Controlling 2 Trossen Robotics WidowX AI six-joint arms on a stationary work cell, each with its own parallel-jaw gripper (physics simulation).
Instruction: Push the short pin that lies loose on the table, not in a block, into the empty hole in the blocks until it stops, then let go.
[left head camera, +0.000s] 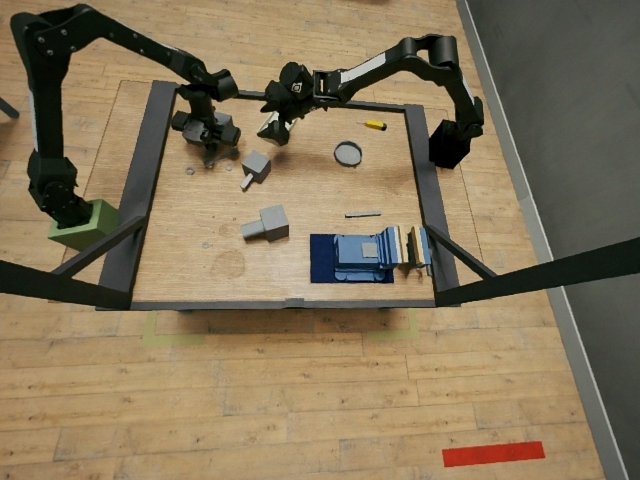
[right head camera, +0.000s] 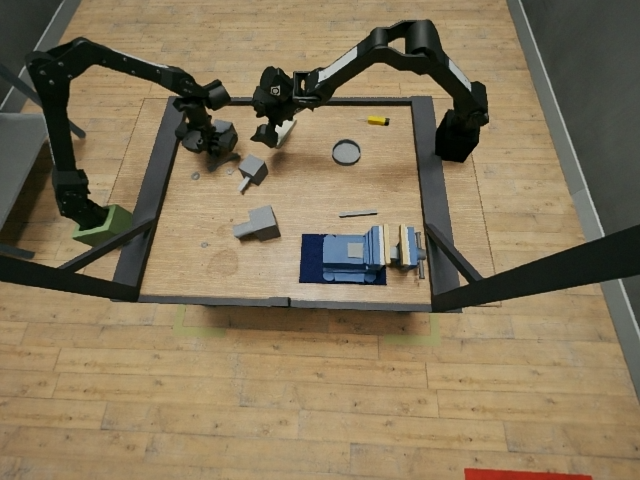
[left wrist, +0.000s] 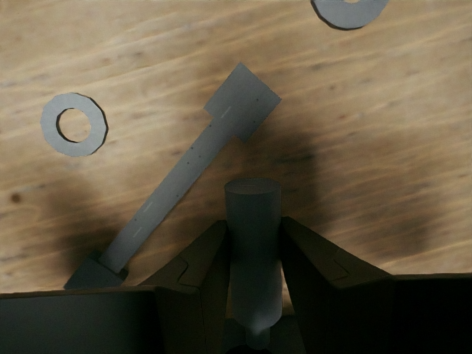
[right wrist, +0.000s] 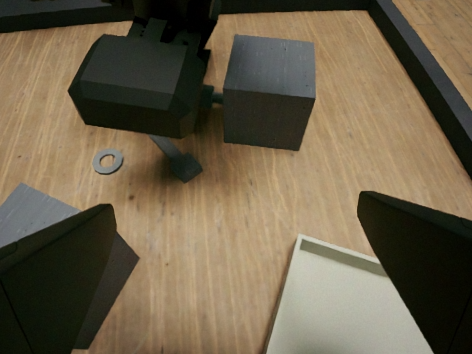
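Pixels of known places: left gripper, fingertip midpoint: (left head camera: 211, 149) (right head camera: 215, 155) (left wrist: 253, 229); right gripper, fingertip midpoint: (left head camera: 259, 123) (right head camera: 253, 128) (right wrist: 238, 209); left arm's base, origin of the base link: (left head camera: 76, 216) (right head camera: 94, 220); right arm's base, origin of the base link: (left head camera: 456, 135) (right head camera: 463, 125).
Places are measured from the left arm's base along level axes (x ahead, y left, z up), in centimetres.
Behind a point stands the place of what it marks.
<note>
My left gripper (left head camera: 207, 146) @(y 20.8, x 32.8, z -8.5 cm) (right head camera: 209, 146) @(y 20.8, x 32.8, z -8.5 cm) (left wrist: 253, 229) @(y 20.8, x 32.8, z -8.5 cm) is shut on the short pin (left wrist: 253, 250) @(y 20.9, x 33.0, z -7.0 cm) (right wrist: 217, 98) @(y 24.0, x 34.9, z -7.9 cm), a grey round pin with a thinner end. In the right wrist view the thin end reaches the side of a grey block (left head camera: 223, 122) @(y 26.5, x 38.4, z -3.8 cm) (right wrist: 270, 92) @(y 26.1, x 39.8, z -3.7 cm); whether it is inside the hole is hidden. A second block (left head camera: 256, 165) @(y 8.6, x 45.1, z -3.7 cm) (right head camera: 252, 169) @(y 8.2, x 45.4, z -3.7 cm) has a narrow square pin (left head camera: 247, 180) @(y 6.0, x 41.5, z -6.7 cm) sticking out. A third block (left head camera: 275, 222) @(y -12.3, x 46.1, z -0.7 cm) (right head camera: 264, 222) @(y -12.3, x 46.6, z -0.7 cm) has a thick pin (left head camera: 252, 229) @(y -11.6, x 39.7, z -3.6 cm). My right gripper (left head camera: 272, 121) (right wrist: 238, 209) @(y 20.0, x 48.8, z 0.7 cm) is open and empty, above the table at the back.
A grey bar with square ends (left wrist: 175, 185) @(y 17.9, x 34.5, z -9.2 cm) lies below my left gripper, near flat washers (left wrist: 48, 125) @(y 13.4, x 37.4, z -9.4 cm) (right wrist: 97, 161) @(y 13.1, x 36.4, z -9.4 cm). A pale tray (right wrist: 340, 305) @(y 25.4, x 53.1, z -9.4 cm) lies under my right gripper. A round dish (left head camera: 347, 153) @(y 11.4, x 77.1, z -9.5 cm), a yellow screwdriver (left head camera: 375, 124) @(y 20.7, x 91.0, z -7.9 cm), a thin bar (left head camera: 362, 213) @(y -12.3, x 74.0, z -8.5 cm) and a blue vise (left head camera: 354, 253) @(y -25.9, x 64.5, z -1.2 cm) are farther right.
</note>
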